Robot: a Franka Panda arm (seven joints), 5 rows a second.
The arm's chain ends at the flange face. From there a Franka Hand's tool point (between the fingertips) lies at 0.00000 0.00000 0.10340 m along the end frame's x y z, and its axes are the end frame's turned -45 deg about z.
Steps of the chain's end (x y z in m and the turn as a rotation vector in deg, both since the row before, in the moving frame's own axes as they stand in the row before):
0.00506 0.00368 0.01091 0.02 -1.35 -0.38
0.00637 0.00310 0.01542 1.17 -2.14 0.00
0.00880 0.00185 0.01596 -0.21 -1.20 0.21
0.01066 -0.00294 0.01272 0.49 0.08 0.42
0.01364 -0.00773 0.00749 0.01 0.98 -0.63
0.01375 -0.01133 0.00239 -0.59 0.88 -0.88
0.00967 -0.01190 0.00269 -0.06 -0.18 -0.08
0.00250 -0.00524 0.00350 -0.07 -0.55 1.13
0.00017 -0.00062 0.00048 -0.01 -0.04 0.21
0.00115 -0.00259 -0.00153 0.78 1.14 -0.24
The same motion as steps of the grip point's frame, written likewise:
-0.00073 0.00444 0.01088 0.97 -0.94 -0.38
0.00107 0.00247 0.01533 2.34 -0.69 0.00
0.00312 0.00626 0.01594 0.70 -1.00 0.21
0.01035 0.00494 0.01272 0.29 0.40 0.42
0.01638 0.00541 0.00747 -0.69 0.70 -0.63
0.01812 0.00358 0.00237 -1.04 0.21 -0.88
0.01495 -0.00173 0.00269 0.08 -0.17 -0.08
0.00469 -0.00256 0.00350 0.34 -0.44 1.13
0.00049 -0.00036 0.00048 0.02 -0.04 0.21
0.00510 -0.00056 -0.00156 -0.25 1.36 -0.24

